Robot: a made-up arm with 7 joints.
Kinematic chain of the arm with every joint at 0, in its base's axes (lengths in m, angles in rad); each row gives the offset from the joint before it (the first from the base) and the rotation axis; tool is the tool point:
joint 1: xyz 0 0.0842 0 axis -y
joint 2: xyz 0 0.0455 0 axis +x
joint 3: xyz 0 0 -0.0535 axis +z
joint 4: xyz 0 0 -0.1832 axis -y
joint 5: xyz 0 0 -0.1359 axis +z
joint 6: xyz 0 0 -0.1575 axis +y
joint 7: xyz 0 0 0 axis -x
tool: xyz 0 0 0
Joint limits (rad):
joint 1: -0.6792..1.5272
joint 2: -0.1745..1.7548
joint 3: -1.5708..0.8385
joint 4: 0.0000..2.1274
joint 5: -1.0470..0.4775
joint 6: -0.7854..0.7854
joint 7: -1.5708..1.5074
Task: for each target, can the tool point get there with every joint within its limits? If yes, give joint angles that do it. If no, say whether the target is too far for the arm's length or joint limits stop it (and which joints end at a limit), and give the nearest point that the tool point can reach.
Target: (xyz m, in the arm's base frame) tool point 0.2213 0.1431 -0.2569
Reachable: yes | joints 0.0362 0.8762 -0.7433 1.7661 0.3527 0.0498 -0.4919
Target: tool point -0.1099 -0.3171 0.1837
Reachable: no: joint limits stop it (at a limit: joint 1, joint 2) | nearest point 0.0550 -0.1219 0.0904 | short by 0.272 m
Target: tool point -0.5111 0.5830 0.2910
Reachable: no: too far | nearest point -0.2469 0.4783 0.1785 | short by 0.306 m
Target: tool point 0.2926 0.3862 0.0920
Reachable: yes | joints 1.0061 0.3520 0.6348 1.4425 0.3153 -0.3380 -0.3091
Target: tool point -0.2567 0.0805 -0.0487
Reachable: no: joint limits stop it (at a limit: joint 1, joint 3, joint 4) | nearest point -0.1599 0.0668 -0.1980 | short by 0.178 m
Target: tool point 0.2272 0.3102 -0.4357
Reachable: yes | joints 0.2955 0.3838 -0.1475 0.3171 -0.2347 -0.5373 -0.7738
